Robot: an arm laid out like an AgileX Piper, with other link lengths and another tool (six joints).
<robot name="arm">
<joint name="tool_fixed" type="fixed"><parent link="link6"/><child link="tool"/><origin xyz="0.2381 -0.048 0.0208" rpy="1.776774 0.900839 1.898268"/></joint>
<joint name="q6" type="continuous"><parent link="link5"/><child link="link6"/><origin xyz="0.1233 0 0.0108" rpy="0 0 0"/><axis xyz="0.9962 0 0.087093"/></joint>
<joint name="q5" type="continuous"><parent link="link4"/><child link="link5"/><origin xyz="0 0 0" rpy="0 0 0"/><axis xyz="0 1 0"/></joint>
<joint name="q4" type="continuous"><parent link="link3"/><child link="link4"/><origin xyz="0.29 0 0.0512" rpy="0 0 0"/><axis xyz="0.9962 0 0.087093"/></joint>
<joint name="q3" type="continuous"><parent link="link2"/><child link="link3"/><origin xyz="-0.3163 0 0.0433" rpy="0 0 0"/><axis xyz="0 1 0"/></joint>
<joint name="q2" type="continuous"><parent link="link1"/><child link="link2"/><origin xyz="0 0 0" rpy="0 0 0"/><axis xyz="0 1 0"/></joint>
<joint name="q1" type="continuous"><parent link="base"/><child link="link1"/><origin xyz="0 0 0.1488" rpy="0 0 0"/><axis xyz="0 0 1"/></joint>
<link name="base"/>
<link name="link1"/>
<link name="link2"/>
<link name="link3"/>
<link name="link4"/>
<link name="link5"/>
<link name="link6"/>
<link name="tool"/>
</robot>
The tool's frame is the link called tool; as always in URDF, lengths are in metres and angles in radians. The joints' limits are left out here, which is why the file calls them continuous.
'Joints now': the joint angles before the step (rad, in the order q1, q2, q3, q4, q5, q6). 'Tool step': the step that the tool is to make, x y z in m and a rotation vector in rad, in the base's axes. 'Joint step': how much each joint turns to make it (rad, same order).
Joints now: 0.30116, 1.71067, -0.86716, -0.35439, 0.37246, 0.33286
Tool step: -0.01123, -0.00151, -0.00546, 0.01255, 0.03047, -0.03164
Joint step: 0.00000, -0.00112, -0.00001, 0.03845, 0.02785, -0.00156
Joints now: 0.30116, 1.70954, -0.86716, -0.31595, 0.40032, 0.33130
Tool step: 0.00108, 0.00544, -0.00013, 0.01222, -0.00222, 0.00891
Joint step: 0.00001, 0.00000, 0.00001, 0.02993, -0.00965, -0.03035
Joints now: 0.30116, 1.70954, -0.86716, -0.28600, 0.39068, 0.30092
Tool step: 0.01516, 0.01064, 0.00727, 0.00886, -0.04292, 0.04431
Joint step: 0.00001, 0.00002, -0.00002, 0.00844, -0.05007, -0.04487
